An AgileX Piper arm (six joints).
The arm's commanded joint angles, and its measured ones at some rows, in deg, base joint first. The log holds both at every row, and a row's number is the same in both.
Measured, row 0: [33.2, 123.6, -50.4, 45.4, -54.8, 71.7]
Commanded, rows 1 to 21: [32.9, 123.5, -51.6, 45.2, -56.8, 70.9]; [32.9, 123.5, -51.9, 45.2, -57.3, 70.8]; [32.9, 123.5, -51.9, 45.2, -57.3, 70.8]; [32.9, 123.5, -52.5, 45.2, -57.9, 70.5]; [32.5, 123.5, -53.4, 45.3, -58.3, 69.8]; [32.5, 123.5, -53.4, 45.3, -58.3, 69.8]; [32.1, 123.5, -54.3, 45.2, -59.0, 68.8]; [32.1, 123.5, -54.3, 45.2, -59.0, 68.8]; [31.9, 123.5, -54.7, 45.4, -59.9, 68.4]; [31.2, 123.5, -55.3, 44.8, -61.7, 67.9]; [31.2, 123.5, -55.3, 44.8, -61.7, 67.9]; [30.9, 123.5, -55.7, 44.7, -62.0, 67.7]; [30.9, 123.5, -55.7, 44.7, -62.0, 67.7]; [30.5, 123.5, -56.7, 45.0, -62.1, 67.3]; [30.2, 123.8, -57.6, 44.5, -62.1, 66.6]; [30.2, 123.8, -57.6, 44.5, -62.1, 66.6]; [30.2, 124.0, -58.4, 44.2, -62.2, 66.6]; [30.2, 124.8, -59.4, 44.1, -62.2, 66.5]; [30.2, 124.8, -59.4, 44.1, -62.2, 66.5]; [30.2, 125.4, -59.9, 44.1, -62.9, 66.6]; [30.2, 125.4, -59.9, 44.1, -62.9, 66.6]
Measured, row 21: [32.3, 125.5, -55.0, 49.2, -52.3, 67.2]
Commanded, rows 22 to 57: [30.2, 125.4, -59.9, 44.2, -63.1, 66.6]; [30.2, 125.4, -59.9, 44.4, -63.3, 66.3]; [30.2, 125.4, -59.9, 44.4, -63.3, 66.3]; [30.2, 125.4, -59.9, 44.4, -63.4, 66.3]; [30.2, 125.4, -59.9, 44.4, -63.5, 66.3]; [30.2, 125.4, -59.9, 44.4, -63.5, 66.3]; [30.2, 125.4, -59.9, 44.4, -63.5, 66.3]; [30.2, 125.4, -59.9, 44.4, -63.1, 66.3]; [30.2, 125.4, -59.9, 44.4, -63.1, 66.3]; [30.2, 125.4, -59.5, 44.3, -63.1, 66.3]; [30.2, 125.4, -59.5, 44.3, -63.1, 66.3]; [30.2, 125.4, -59.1, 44.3, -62.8, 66.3]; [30.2, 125.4, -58.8, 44.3, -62.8, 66.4]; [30.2, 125.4, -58.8, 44.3, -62.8, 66.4]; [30.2, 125.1, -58.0, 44.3, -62.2, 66.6]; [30.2, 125.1, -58.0, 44.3, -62.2, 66.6]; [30.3, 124.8, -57.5, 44.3, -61.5, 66.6]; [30.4, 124.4, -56.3, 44.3, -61.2, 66.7]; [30.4, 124.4, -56.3, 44.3, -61.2, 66.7]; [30.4, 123.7, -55.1, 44.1, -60.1, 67.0]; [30.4, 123.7, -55.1, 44.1, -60.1, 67.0]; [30.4, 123.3, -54.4, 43.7, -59.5, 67.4]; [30.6, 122.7, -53.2, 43.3, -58.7, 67.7]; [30.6, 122.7, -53.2, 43.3, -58.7, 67.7]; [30.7, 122.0, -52.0, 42.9, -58.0, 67.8]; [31.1, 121.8, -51.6, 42.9, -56.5, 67.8]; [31.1, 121.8, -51.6, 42.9, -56.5, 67.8]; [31.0, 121.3, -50.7, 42.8, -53.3, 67.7]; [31.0, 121.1, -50.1, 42.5, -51.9, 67.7]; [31.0, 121.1, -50.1, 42.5, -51.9, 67.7]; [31.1, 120.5, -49.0, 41.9, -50.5, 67.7]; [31.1, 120.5, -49.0, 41.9, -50.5, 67.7]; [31.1, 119.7, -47.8, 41.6, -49.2, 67.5]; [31.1, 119.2, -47.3, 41.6, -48.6, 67.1]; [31.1, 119.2, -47.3, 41.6, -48.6, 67.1]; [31.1, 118.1, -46.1, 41.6, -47.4, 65.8]
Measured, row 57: [31.3, 120.1, -47.6, 42.5, -49.3, 67.4]
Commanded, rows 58 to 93: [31.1, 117.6, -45.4, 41.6, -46.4, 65.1]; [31.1, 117.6, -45.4, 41.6, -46.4, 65.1]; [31.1, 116.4, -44.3, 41.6, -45.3, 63.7]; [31.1, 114.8, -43.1, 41.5, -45.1, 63.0]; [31.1, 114.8, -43.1, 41.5, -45.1, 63.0]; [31.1, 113.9, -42.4, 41.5, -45.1, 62.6]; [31.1, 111.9, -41.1, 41.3, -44.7, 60.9]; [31.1, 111.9, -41.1, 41.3, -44.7, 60.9]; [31.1, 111.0, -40.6, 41.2, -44.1, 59.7]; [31.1, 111.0, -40.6, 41.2, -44.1, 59.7]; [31.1, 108.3, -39.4, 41.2, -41.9, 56.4]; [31.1, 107.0, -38.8, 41.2, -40.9, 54.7]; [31.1, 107.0, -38.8, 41.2, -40.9, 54.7]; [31.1, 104.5, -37.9, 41.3, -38.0, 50.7]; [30.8, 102.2, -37.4, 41.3, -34.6, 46.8]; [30.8, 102.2, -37.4, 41.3, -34.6, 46.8]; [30.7, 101.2, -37.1, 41.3, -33.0, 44.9]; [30.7, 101.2, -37.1, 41.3, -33.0, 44.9]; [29.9, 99.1, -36.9, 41.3, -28.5, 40.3]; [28.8, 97.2, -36.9, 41.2, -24.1, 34.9]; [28.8, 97.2, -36.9, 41.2, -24.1, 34.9]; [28.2, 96.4, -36.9, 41.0, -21.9, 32.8]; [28.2, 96.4, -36.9, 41.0, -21.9, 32.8]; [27.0, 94.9, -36.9, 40.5, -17.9, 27.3]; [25.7, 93.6, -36.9, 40.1, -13.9, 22.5]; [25.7, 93.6, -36.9, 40.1, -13.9, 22.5]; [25.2, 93.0, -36.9, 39.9, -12.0, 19.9]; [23.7, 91.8, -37.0, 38.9, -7.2, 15.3]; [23.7, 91.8, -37.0, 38.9, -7.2, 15.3]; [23.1, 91.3, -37.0, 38.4, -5.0, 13.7]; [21.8, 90.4, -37.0, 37.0, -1.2, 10.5]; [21.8, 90.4, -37.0, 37.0, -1.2, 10.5]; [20.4, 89.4, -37.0, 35.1, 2.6, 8.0]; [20.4, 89.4, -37.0, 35.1, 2.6, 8.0]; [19.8, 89.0, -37.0, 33.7, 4.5, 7.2]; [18.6, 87.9, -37.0, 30.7, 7.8, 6.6]
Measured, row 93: [20.2, 89.6, -37.0, 34.9, 2.8, 9.2]
